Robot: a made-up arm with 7 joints.
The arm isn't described. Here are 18 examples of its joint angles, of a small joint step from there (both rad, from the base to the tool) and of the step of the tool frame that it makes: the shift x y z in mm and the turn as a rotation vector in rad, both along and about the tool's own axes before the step.
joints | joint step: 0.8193 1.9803 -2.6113 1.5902 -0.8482 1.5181 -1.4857 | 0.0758 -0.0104 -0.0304 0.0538 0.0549 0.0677 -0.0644
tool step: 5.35 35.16 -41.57 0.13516 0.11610 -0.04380
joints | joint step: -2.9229 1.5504 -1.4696 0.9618 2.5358 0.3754 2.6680 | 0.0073 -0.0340 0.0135 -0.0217 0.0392 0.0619 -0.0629
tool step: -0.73 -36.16 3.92 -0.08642 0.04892 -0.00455
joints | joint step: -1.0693 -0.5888 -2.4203 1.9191 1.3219 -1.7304 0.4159 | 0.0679 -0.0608 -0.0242 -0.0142 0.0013 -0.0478 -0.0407
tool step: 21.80 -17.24 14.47 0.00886 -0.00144 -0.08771
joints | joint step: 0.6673 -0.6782 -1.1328 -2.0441 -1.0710 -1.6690 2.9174 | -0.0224 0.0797 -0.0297 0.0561 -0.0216 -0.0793 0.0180
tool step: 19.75 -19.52 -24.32 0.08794 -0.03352 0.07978
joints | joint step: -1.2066 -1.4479 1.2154 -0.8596 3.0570 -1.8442 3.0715 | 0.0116 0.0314 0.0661 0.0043 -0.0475 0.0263 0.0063
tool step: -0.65 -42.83 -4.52 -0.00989 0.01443 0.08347
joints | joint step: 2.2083 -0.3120 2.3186 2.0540 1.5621 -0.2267 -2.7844 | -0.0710 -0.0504 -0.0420 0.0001 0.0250 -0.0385 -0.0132
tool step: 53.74 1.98 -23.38 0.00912 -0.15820 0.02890
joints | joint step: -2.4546 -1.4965 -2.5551 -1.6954 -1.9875 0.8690 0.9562 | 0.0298 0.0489 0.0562 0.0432 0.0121 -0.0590 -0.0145
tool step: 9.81 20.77 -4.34 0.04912 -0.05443 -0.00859
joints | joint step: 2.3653 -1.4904 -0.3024 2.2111 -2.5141 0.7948 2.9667 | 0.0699 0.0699 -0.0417 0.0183 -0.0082 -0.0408 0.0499
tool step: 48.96 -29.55 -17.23 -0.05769 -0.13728 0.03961
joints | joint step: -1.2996 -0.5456 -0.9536 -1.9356 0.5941 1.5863 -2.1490 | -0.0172 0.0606 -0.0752 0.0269 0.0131 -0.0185 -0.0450
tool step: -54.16 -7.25 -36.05 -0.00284 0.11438 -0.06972
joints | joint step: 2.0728 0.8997 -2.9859 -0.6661 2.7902 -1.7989 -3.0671 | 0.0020 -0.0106 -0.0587 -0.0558 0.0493 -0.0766 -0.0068
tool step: 11.42 5.56 14.18 -0.00320 -0.02229 -0.02513
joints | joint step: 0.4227 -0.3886 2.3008 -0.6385 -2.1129 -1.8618 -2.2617 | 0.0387 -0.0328 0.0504 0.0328 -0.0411 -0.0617 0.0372
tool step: 4.31 -7.83 -16.31 -0.01348 -0.08979 0.06840
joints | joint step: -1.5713 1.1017 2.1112 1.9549 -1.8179 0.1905 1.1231 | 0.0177 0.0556 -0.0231 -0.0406 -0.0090 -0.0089 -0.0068
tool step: -5.06 -32.86 1.19 -0.01891 0.04023 0.05137
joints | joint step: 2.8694 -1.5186 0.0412 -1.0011 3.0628 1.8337 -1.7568 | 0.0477 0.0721 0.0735 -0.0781 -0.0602 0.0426 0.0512
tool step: -46.13 28.35 9.91 0.05604 -0.08244 -0.02072
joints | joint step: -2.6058 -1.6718 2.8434 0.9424 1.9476 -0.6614 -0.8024 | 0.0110 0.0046 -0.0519 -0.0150 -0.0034 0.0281 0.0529
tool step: -19.24 11.37 -0.98 0.03919 0.03605 0.04042
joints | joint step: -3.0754 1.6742 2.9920 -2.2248 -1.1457 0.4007 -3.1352 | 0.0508 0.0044 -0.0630 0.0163 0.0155 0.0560 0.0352
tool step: 6.03 -18.33 5.02 -0.05685 -0.01095 0.02725
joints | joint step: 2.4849 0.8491 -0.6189 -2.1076 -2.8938 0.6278 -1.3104 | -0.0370 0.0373 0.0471 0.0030 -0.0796 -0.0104 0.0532
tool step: -5.17 -1.95 18.26 -0.06179 -0.01443 -0.03943
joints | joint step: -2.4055 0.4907 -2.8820 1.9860 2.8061 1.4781 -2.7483 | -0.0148 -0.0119 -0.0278 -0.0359 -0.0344 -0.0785 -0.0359
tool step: 10.10 -18.54 -5.94 -0.01103 -0.07170 -0.08301
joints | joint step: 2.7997 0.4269 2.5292 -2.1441 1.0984 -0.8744 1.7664 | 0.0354 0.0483 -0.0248 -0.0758 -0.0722 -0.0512 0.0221
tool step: 51.46 13.23 -21.43 0.05493 -0.16351 0.03316
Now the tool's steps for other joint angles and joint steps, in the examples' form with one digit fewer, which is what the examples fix.
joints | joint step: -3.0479 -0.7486 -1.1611 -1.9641 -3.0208 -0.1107 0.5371 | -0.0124 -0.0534 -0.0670 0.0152 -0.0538 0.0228 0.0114
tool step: -10.2 -23.9 -9.0 -0.0836 0.0189 -0.0654
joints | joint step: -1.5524 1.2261 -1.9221 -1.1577 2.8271 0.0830 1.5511 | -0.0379 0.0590 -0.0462 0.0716 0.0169 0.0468 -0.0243
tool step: -83.1 9.6 11.0 0.0052 0.0971 0.0395
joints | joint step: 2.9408 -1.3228 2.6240 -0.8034 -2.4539 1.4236 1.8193 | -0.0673 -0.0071 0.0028 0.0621 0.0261 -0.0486 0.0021
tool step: 56.2 -9.1 17.2 0.1049 -0.0209 -0.0870
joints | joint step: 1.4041 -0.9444 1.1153 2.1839 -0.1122 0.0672 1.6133 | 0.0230 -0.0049 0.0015 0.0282 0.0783 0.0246 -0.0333
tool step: 7.6 -13.8 6.8 -0.0333 -0.0198 0.0379
